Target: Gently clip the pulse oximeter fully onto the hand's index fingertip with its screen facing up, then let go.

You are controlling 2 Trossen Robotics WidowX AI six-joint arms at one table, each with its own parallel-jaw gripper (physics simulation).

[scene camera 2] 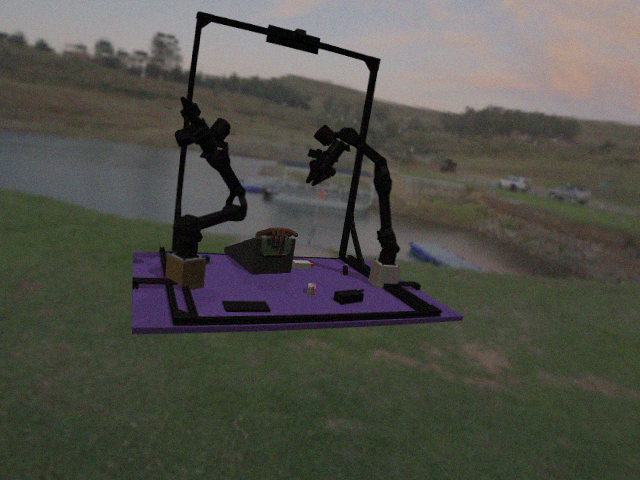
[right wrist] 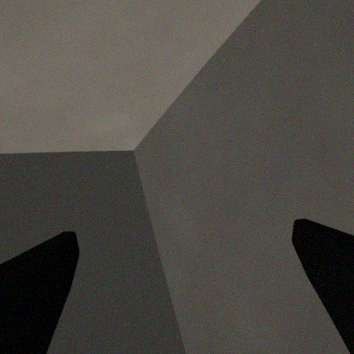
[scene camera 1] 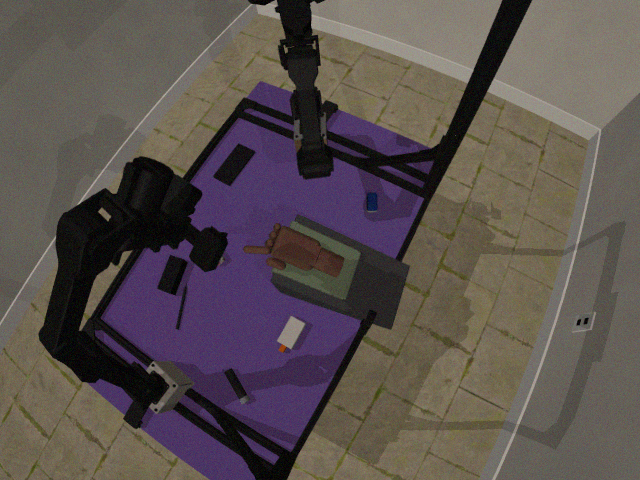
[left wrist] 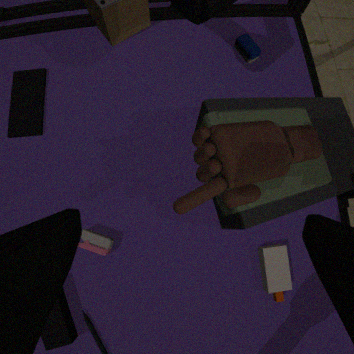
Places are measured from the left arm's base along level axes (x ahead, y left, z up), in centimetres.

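Where they show: left gripper, fingertip midpoint: [scene camera 2: 309, 184] [scene camera 1: 209, 222] [left wrist: 194, 223]; right gripper, fingertip midpoint: [scene camera 2: 185, 104] [right wrist: 186, 236]; left arm's base at its link origin: [scene camera 2: 386, 262] [scene camera 1: 154, 387]; right arm's base at its link origin: [scene camera 2: 186, 255].
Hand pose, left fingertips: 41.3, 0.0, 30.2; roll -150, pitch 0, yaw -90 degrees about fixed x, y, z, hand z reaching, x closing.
Things, the pixels of their centre, and the offset from my left fingertips, as dx, dy, dz.
- pulse oximeter at the middle of its body: [left wrist: 95, 241] [scene camera 2: 311, 288] -3.3, +14.0, -39.1
- blue item at the middle of its body: [left wrist: 246, 47] [scene camera 1: 371, 202] +37.8, -14.8, -39.1
- white box at the middle of its body: [left wrist: 275, 273] [scene camera 1: 290, 335] [scene camera 2: 303, 264] -8.4, -18.7, -39.3
- flat black slab at the middle of its body: [left wrist: 26, 101] [scene camera 2: 246, 306] [scene camera 1: 234, 164] +24.3, +31.2, -40.3
- black box at the middle of its body: [left wrist: 52, 313] [scene camera 1: 172, 275] [scene camera 2: 348, 296] -16.4, +21.2, -39.0
- thin black stick at the middle of its body: [left wrist: 99, 343] [scene camera 1: 181, 306] -21.8, +12.8, -40.2
- dark cylinder at the middle of its body: [scene camera 1: 237, 386] -28.6, -15.4, -39.4
The pulse oximeter [scene camera 2: 311, 288] [left wrist: 96, 242], small, white and pink, lies on the purple table, apart from the hand; in scene camera 1 the left gripper mostly hides it. Which way its screen faces is unclear. The brown hand [scene camera 1: 294, 248] [scene camera 2: 276, 233] [left wrist: 252, 150] lies on a green pad on a dark wedge block. Its index finger [scene camera 1: 255, 250] [left wrist: 200, 195] sticks out past the block, bare. My left gripper [scene camera 1: 209, 250] [scene camera 2: 313, 181] [left wrist: 194, 223] is open and empty, high above the table. My right gripper [scene camera 2: 184, 100] [right wrist: 186, 236] is open and empty, raised, facing walls and ceiling.
On the table lie a blue item [scene camera 1: 371, 202] [left wrist: 248, 47], a white box [scene camera 1: 292, 332] [left wrist: 276, 269] with an orange tip, a flat black slab [scene camera 1: 234, 164] [left wrist: 27, 102], a black box [scene camera 1: 172, 274] [scene camera 2: 348, 296], a thin black stick [scene camera 1: 181, 307] and a dark cylinder [scene camera 1: 236, 384]. Black rails border it.
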